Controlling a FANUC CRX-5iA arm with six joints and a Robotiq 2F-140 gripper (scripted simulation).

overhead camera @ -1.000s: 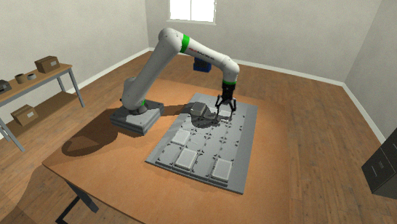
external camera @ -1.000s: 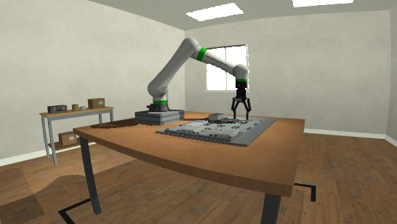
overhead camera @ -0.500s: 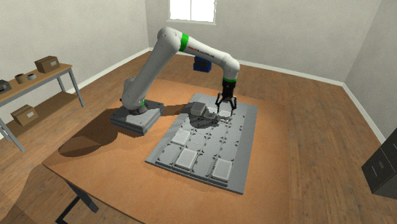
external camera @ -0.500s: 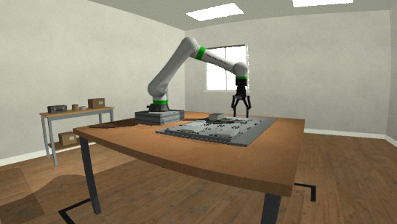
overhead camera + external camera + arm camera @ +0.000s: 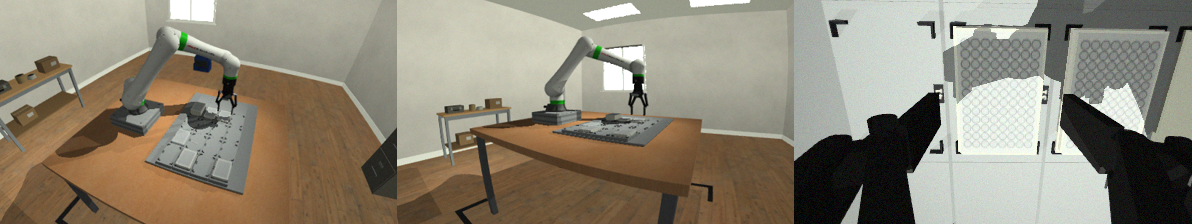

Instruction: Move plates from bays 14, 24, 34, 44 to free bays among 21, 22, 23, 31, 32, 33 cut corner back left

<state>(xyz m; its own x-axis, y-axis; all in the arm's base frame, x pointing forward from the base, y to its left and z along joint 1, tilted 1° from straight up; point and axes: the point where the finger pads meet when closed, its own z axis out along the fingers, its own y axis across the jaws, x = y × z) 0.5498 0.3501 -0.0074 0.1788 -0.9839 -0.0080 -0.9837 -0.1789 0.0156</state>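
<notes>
My gripper is now 31 cm to the left of the bay label 43, 12 cm short of it and 7 cm above it. The rest, counted from my hand: sealed 96-well plate (36 cm to the right, 15 cm behind, 6 cm below); then sealed deep-well block (21 cm behind, 5 cm below, 4 cm to the right).
</notes>
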